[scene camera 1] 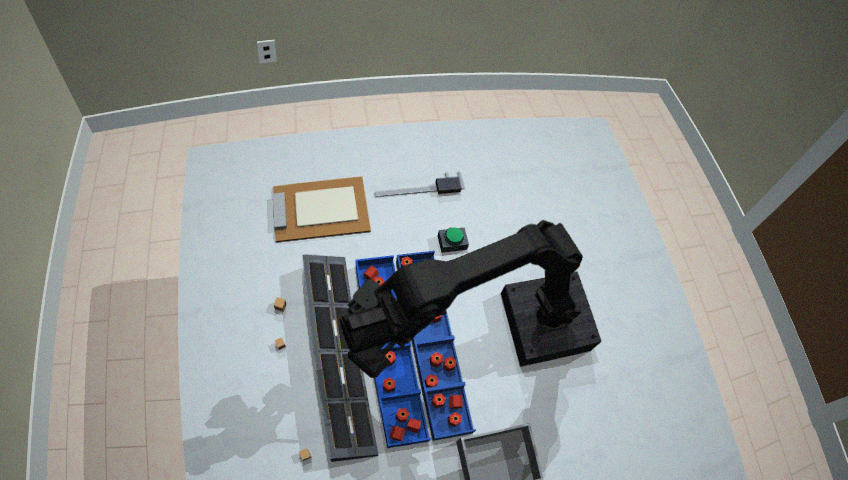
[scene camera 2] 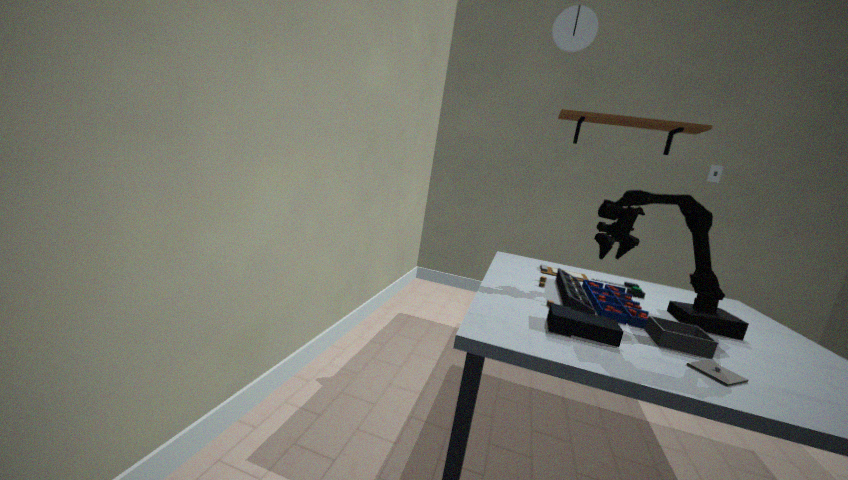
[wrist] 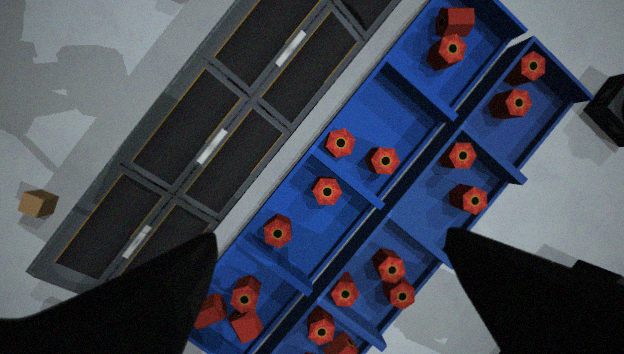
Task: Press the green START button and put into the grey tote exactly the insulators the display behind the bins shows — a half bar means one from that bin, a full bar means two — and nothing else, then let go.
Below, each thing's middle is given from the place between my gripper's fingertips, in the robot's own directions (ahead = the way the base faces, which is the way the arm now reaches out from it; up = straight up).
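The grey tote (scene camera 1: 515,445) is 160 mm below my hand, 210 mm behind it and 250 mm to the left of it. Going by their middles, that tote is the nearest to my hand of the things named here, and the grey tool (scene camera 1: 449,184) is the farthest from it. The tool is 460 mm to the right of my hand, 150 mm behind it and 180 mm below it. There is also the dark block (scene camera 2: 562,320), which I find 100 mm ahead of my hand, 380 mm to the left and 160 mm below.
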